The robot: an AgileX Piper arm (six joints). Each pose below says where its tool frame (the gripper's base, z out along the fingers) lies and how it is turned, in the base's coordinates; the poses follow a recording.
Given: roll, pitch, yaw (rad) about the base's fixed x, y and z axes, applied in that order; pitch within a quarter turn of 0, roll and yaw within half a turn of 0; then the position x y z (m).
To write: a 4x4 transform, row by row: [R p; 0 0 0 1], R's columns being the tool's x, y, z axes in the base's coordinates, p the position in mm. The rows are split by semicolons. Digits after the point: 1 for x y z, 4 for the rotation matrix.
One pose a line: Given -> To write
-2.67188, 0.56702, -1.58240, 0.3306, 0.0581, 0.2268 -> -0.0098, -0.8888, 0.4582, 330.6; -0.8434, 0.2534, 0.4737, 58.1; -0.5371, -0.3818, -0.7522, 226.8; 0, 0, 0, 1
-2.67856, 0.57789, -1.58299, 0.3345, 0.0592, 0.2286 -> -0.0102, -0.8917, 0.4526, 334.5; -0.8376, 0.2549, 0.4833, 59.2; -0.5463, -0.3741, -0.7494, 228.6; 0, 0, 0, 1
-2.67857, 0.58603, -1.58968, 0.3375, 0.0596, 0.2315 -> -0.0157, -0.8899, 0.4559, 337.5; -0.8330, 0.2639, 0.4863, 59.6; -0.5531, -0.3721, -0.7454, 231.5; 0, 0, 0, 1
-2.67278, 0.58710, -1.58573, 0.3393, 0.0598, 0.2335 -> -0.0124, -0.8883, 0.4592, 339.3; -0.8325, 0.2636, 0.4874, 59.8; -0.5539, -0.3762, -0.7427, 233.5; 0, 0, 0, 1
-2.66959, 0.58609, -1.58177, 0.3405, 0.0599, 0.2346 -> -0.0091, -0.8878, 0.4600, 340.5; -0.8331, 0.2612, 0.4876, 59.9; -0.5531, -0.3788, -0.7420, 234.6; 0, 0, 0, 1
